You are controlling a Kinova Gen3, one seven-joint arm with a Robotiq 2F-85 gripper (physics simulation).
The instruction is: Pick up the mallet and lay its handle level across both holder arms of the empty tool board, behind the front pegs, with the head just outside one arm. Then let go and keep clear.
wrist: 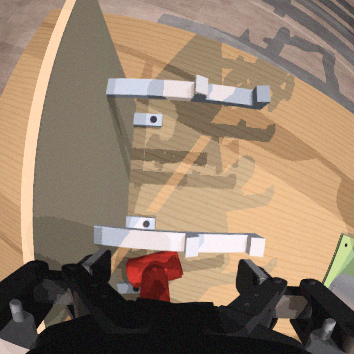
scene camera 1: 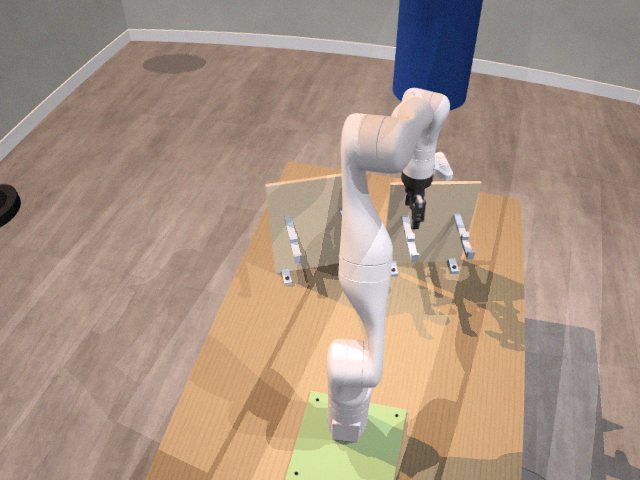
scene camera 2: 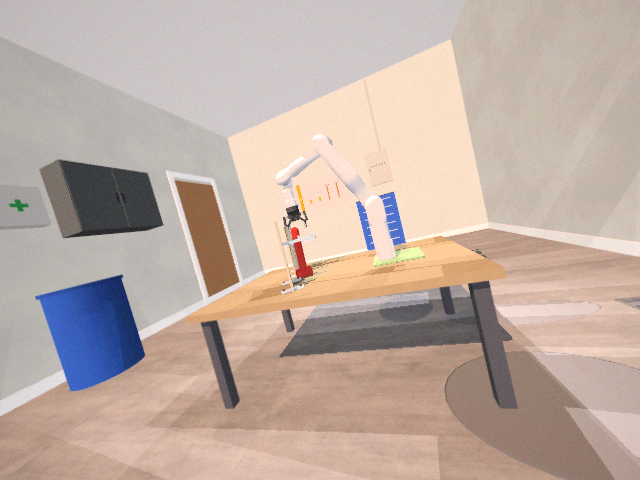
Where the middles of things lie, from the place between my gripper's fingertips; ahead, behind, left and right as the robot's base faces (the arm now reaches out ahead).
Scene:
Right now my hand is 12 cm above the red mallet (wrist: 151, 272), 10 cm to the right of it and 1 cm short of it.

